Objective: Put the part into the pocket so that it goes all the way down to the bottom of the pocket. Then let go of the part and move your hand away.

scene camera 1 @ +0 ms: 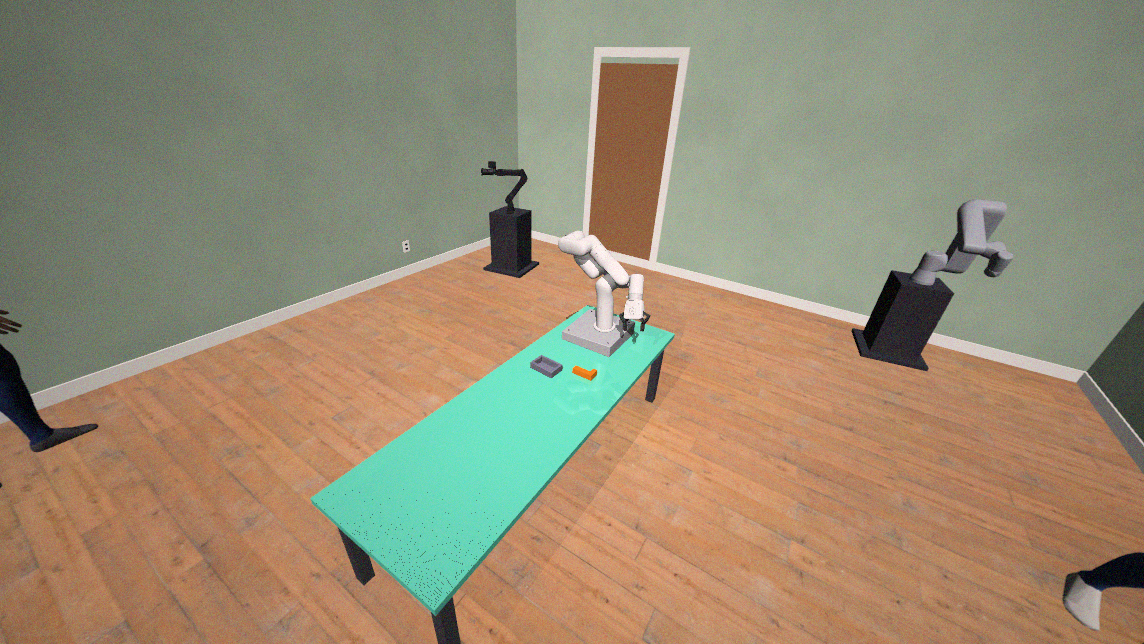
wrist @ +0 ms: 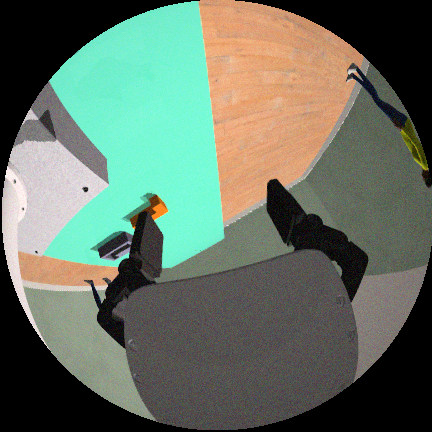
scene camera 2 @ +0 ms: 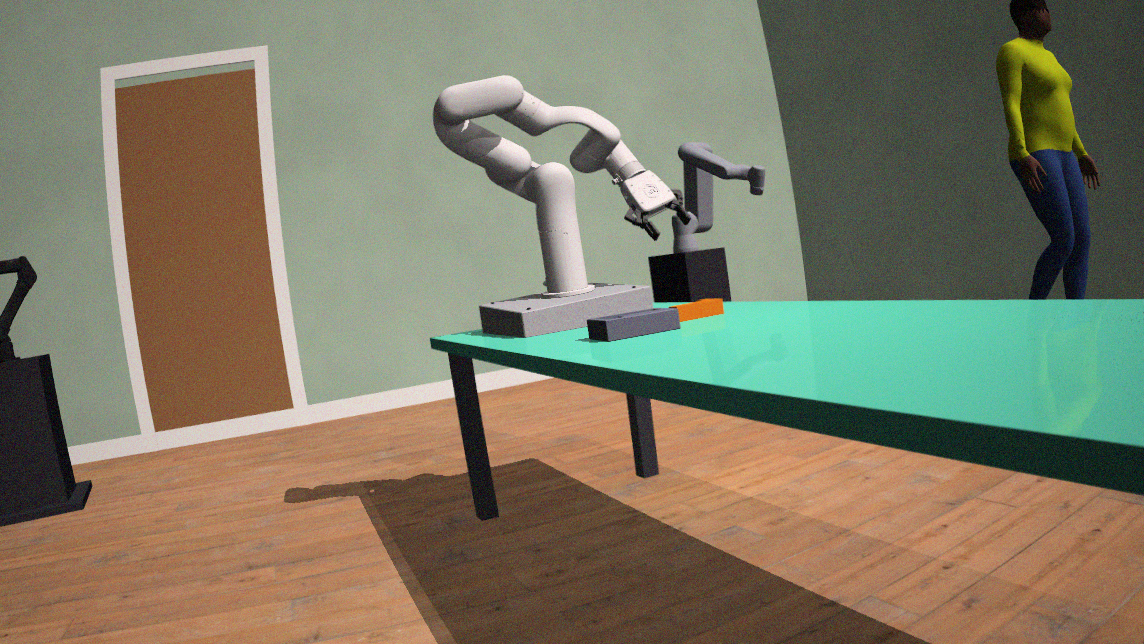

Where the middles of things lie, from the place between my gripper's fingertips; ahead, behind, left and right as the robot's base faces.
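Scene:
With the orange L-shaped part (scene camera 2: 703, 308), my hand is 17 cm to the left of it, 22 cm short of it and 17 cm above it. Going by their middles, that orange L-shaped part is the nearest to my hand of the things named here. The grey pocket block (scene camera 2: 638, 323) is 36 cm to the right of my hand, 27 cm ahead of it and 17 cm below it.

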